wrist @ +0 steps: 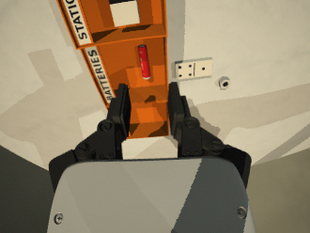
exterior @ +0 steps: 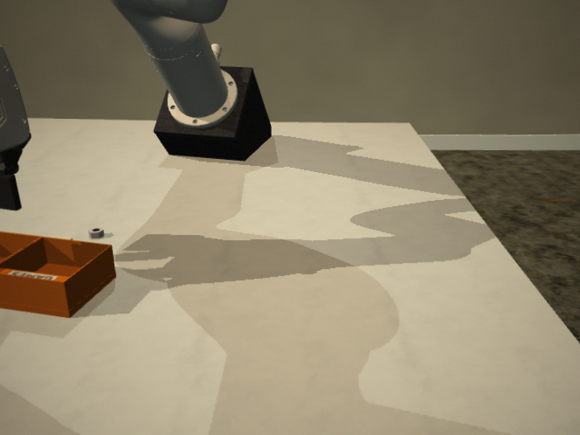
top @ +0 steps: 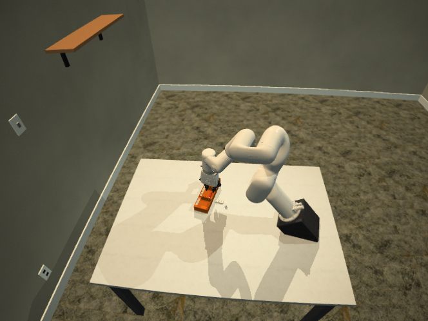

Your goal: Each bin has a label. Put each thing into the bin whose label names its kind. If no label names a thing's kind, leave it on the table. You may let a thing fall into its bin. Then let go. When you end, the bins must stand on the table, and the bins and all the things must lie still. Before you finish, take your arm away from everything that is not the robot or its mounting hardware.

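The white domino is 60 mm behind my hand, 20 mm to the left of it and 80 mm below it. From my hand the other things lie so: black thing: 10 mm ahead, 80 mm to the right, 60 mm below; grey ribbed block: 10 mm ahead, 80 mm to the right, 70 mm below; red battery: 80 mm below.
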